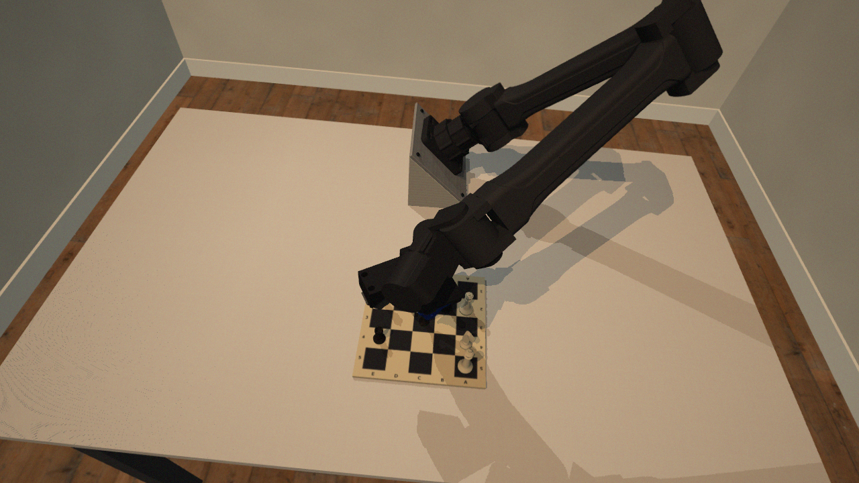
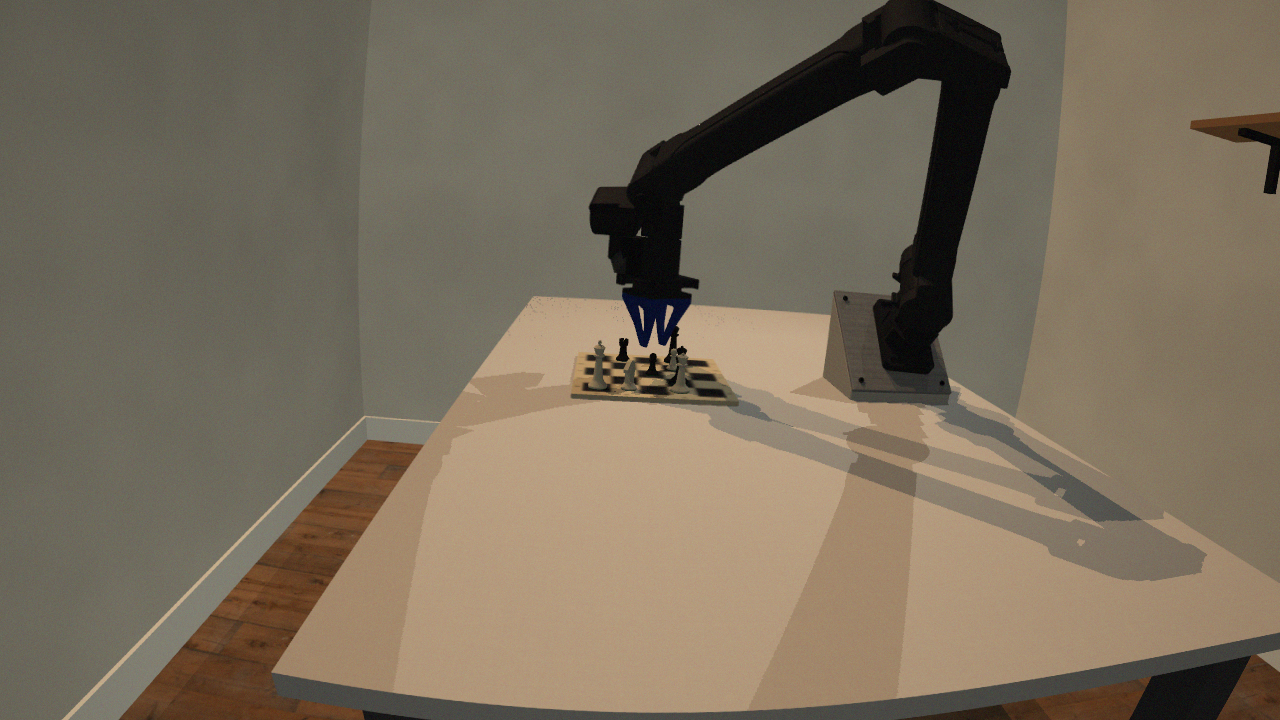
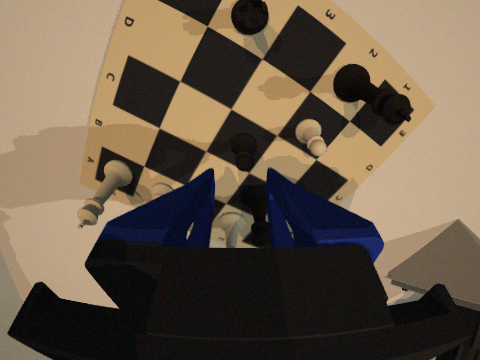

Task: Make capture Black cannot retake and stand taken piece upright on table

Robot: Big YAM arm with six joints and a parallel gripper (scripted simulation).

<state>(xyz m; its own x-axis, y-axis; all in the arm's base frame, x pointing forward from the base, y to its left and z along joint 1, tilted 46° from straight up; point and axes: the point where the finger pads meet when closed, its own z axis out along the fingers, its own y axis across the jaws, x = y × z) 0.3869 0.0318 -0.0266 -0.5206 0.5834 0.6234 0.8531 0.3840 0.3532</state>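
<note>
The black pawn lies 4 cm below my hand. From my hand the other things lie so: white pawn 4 cm below, 3 cm to the right, 3 cm behind; then chessboard 5 cm below; then black king 8 cm to the right, 4 cm behind, 2 cm below.
</note>
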